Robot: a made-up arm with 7 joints. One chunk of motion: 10 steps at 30 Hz.
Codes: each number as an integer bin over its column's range. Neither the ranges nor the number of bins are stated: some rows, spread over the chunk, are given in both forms.
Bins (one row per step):
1: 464 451 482 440 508 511 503
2: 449 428 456 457 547 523 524
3: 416 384 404 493 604 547 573
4: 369 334 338 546 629 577 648
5: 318 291 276 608 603 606 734
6: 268 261 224 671 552 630 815
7: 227 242 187 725 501 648 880
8: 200 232 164 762 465 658 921
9: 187 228 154 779 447 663 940
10: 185 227 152 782 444 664 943
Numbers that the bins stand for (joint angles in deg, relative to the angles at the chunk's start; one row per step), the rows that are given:
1: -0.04 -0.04 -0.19 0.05 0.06 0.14 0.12
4: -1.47 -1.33 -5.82 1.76 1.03 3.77 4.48
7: -3.61 -2.34 -11.72 4.63 0.00 7.69 11.45
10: -4.24 -2.51 -13.09 5.55 -0.46 8.57 13.35
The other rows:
2: -0.27 -0.29 -1.21 0.33 0.37 0.80 0.75
3: -0.77 -0.77 -3.24 0.91 0.83 2.12 2.22
5: -2.24 -1.80 -8.24 2.75 0.82 5.37 7.06
6: -3.00 -2.13 -10.28 3.76 0.41 6.69 9.50
8: -4.02 -2.45 -12.62 5.22 -0.29 8.24 12.68
9: -4.21 -2.49 -13.01 5.50 -0.43 8.51 13.26

